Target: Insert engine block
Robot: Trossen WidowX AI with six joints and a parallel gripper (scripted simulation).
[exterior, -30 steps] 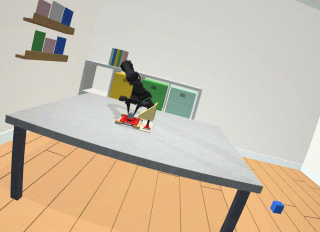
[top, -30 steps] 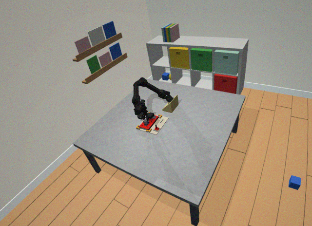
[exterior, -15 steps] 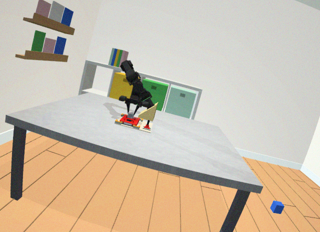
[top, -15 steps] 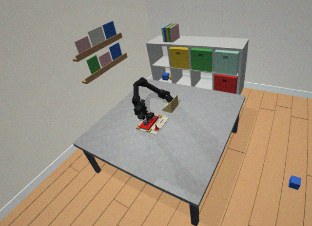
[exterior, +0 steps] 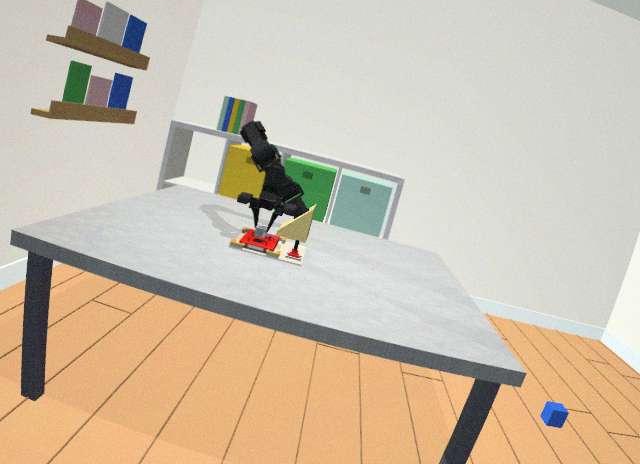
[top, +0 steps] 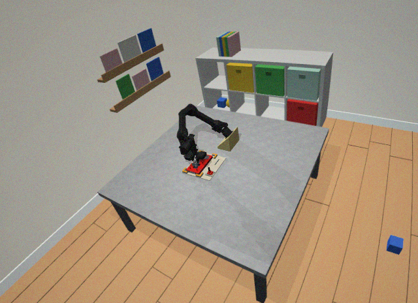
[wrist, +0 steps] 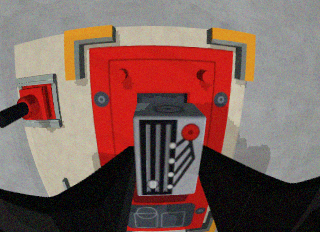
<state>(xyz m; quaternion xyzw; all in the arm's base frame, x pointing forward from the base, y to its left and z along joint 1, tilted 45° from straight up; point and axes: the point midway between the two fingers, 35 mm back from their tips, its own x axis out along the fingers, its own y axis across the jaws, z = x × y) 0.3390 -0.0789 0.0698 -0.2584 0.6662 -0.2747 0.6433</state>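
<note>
Now: gripper tip 40 mm past the beige base plate, 20 mm to the right of it and 50 mm above it. From my gripper tip the other things lie so: engine block: 10 mm below.
</note>
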